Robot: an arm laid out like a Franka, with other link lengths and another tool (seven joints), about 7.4 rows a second.
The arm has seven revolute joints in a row. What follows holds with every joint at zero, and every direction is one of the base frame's. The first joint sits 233.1 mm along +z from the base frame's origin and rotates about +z. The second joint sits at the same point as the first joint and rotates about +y. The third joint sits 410.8 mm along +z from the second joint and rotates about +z. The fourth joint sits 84.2 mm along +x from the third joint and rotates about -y. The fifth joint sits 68.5 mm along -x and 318.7 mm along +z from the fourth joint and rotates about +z. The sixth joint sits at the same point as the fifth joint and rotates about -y. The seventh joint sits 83.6 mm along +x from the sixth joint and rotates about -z. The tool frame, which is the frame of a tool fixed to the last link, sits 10 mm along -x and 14 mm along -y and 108.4 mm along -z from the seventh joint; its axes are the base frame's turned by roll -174.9, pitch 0 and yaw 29.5 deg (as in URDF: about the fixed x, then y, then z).
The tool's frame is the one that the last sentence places.
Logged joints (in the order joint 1, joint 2, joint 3, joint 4, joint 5, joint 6, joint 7), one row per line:
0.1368 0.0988 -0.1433 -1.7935 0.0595 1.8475 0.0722
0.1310 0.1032 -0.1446 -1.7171 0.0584 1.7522 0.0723
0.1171 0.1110 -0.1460 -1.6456 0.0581 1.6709 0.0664
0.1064 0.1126 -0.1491 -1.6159 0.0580 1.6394 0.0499
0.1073 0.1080 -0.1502 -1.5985 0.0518 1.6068 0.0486
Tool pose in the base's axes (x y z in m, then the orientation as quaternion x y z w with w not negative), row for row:
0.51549 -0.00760 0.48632 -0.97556 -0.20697 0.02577 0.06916
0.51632 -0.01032 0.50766 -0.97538 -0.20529 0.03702 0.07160
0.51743 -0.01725 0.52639 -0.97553 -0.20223 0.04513 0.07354
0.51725 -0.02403 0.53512 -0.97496 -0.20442 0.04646 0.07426
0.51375 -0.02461 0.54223 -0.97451 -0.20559 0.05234 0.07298
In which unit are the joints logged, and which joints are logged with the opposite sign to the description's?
The joints are logged in radians. Opposite sign: none.
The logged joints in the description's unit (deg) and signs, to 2 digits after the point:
7.84 5.66 -8.21 -102.76 3.41 105.85 4.14
7.51 5.91 -8.28 -98.38 3.35 100.39 4.14
6.71 6.36 -8.37 -94.29 3.33 95.74 3.80
6.10 6.45 -8.54 -92.58 3.32 93.93 2.86
6.15 6.19 -8.61 -91.59 2.97 92.06 2.78

